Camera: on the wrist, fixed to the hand. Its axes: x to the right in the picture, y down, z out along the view.
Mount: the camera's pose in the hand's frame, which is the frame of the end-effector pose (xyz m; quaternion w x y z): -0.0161 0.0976 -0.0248 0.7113 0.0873 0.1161 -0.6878
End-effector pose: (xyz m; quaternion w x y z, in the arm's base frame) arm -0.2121 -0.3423 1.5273 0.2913 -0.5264 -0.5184 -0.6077
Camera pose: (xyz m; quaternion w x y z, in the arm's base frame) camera -0.1282 -0.3972 1.5460 0.1046 -0.0781 0.7500 0.6484
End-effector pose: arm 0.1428 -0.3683 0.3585 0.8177 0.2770 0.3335 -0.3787
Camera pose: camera 0.2051 -0.2892 0.3747 0.2582 0.0830 0.4896 -0.8287
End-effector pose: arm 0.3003 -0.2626 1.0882 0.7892 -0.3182 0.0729 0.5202
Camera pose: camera 0.2138 -0.2644 1.0343 0.9384 -0.2680 -0.0300 -0.2161
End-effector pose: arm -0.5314 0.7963 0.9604 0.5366 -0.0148 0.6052 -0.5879
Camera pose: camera -0.4813 0.8541 0.8930 0.0916 0.3117 -0.4312 0.8417
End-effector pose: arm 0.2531 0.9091 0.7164 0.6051 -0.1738 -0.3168 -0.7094
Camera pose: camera 0.3544 0.8983 0.7113 0.0056 -0.2294 0.3365 0.9133
